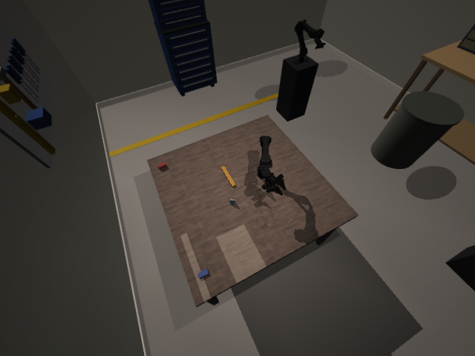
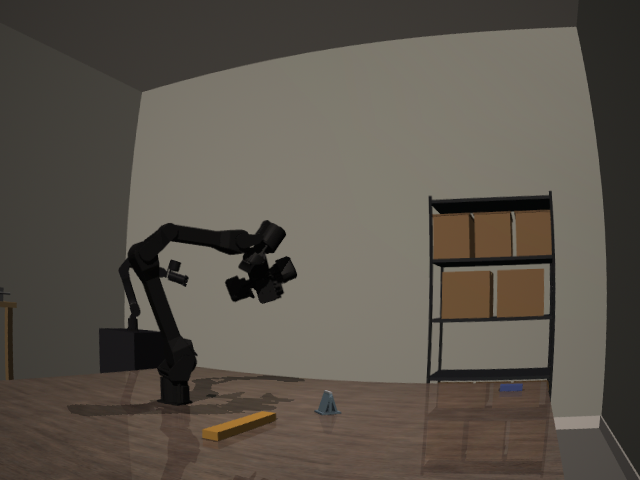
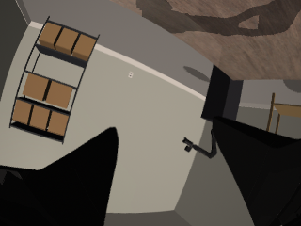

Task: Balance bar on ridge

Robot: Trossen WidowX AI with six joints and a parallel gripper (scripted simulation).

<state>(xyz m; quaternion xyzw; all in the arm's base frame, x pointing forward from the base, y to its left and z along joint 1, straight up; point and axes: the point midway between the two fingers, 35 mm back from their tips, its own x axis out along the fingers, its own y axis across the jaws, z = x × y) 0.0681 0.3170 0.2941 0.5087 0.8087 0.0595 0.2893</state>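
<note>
Now: the orange bar 470 mm to the right of my gripper tip, 270 mm below it and 210 mm ahead of it. The rest, counted from my gripper tip: blue block 680 mm ahead, 270 mm below, 150 mm to the left; red block 850 mm to the right, 680 mm ahead, 260 mm below.
</note>
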